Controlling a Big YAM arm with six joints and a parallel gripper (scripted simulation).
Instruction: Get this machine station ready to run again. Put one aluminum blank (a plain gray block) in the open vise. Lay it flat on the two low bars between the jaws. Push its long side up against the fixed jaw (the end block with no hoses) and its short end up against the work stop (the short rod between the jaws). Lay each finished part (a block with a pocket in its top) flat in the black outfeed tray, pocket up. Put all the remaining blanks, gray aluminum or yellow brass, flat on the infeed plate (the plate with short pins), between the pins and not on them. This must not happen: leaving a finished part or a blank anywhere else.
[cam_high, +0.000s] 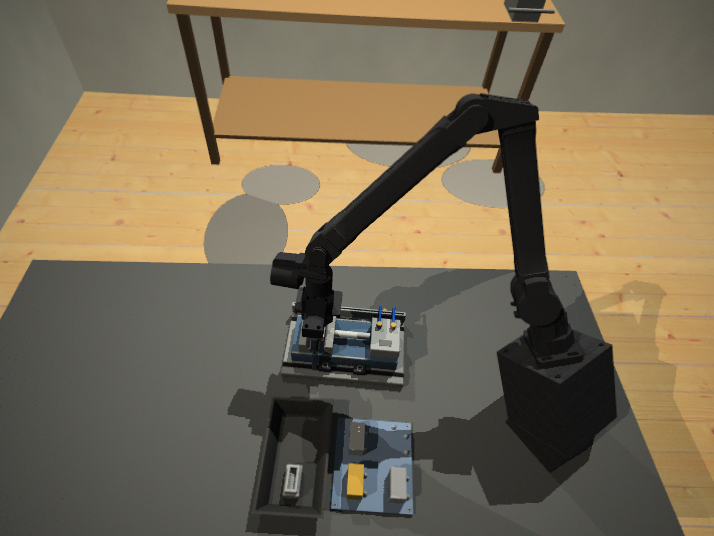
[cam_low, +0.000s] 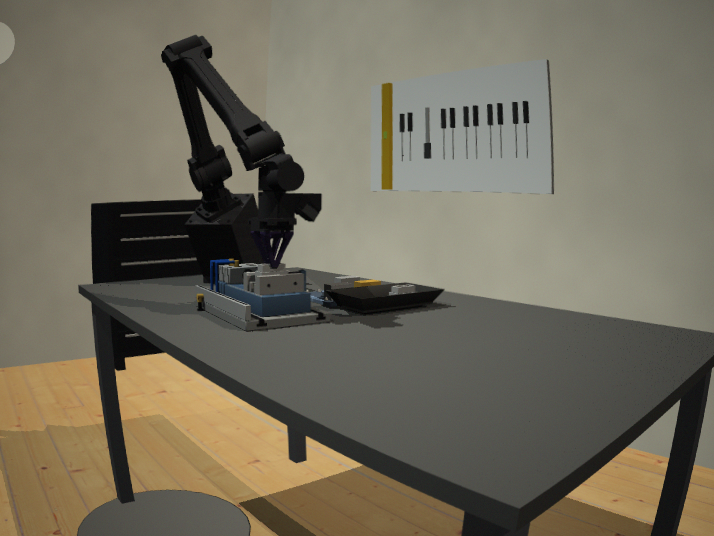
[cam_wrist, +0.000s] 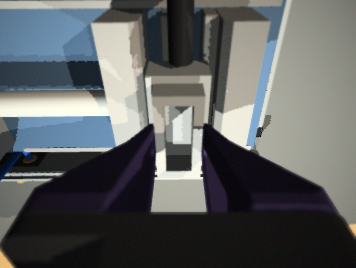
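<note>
Now: the moving jaw 4 cm below my hand, 3 cm behind it and 1 cm to the left of it. From my hand the other things lie so: fixed jaw 4 cm below, 3 cm ahead; work stop rod 5 cm to the left, 3 cm below, 1 cm ahead; vise 8 cm below, 7 cm behind, 1 cm to the left.
</note>
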